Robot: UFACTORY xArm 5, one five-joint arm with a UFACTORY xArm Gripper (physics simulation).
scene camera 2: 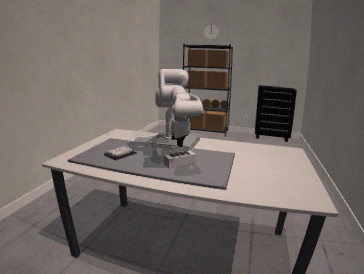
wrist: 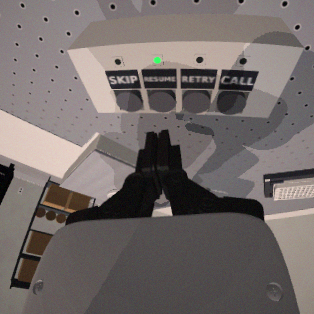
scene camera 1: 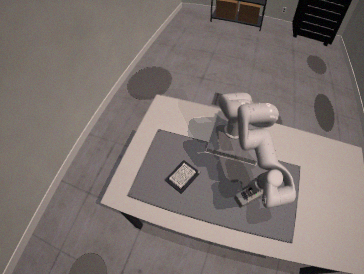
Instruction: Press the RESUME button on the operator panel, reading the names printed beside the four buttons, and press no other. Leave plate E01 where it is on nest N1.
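Pixels of known places: gripper, fingertip midpoint: (scene camera 2: 179, 145) (wrist: 160, 144); arm's base at its link origin: (scene camera 1: 234, 130).
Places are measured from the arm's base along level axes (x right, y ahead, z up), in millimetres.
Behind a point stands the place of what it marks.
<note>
The operator panel (scene camera 1: 243, 199) {x -80, y 447, z 26 mm} (scene camera 2: 181, 160) {x -138, y 435, z 4 mm} (wrist: 182, 50) {x -138, y 426, z 25 mm} is a light box on the mat. In the wrist view its labels read SKIP, RESUME, RETRY, CALL from left to right, each beside a dark round button. The lamp (wrist: 157, 60) {x -148, y 410, z 26 mm} above RESUME glows green; the other three are dark. The RESUME button (wrist: 161, 101) {x -126, y 380, z 28 mm} is uncovered. My gripper (wrist: 160, 144) {x -117, y 374, z 68 mm} is shut and empty, its tips apart from the buttons and below their row in the wrist view. Plate E01 (scene camera 1: 183, 175) {x 255, y 348, z -1 mm} (scene camera 2: 120, 150) {x 256, y 347, z -2 mm} (wrist: 296, 192) {x 260, y 330, z -4 mm} lies on its dark nest N1 (scene camera 1: 169, 182) {x 323, y 397, z -16 mm} (wrist: 269, 186) {x 212, y 292, z -16 mm}.
The grey perforated mat (scene camera 1: 150, 165) {x 456, y 309, z -27 mm} (scene camera 2: 210, 175) {x -301, y 526, z -27 mm} lies on the white table (scene camera 1: 330, 175) {x -663, y 203, z -40 mm} (scene camera 2: 280, 170) {x -698, y 378, z -40 mm}. A flat, light-edged slanted object (wrist: 100, 165) {x -124, y 145, z 2 mm} stands between the panel and the arm base. A shelf rack (scene camera 2: 230, 90) and a black drawer cabinet (scene camera 2: 276, 112) stand at the back wall.
</note>
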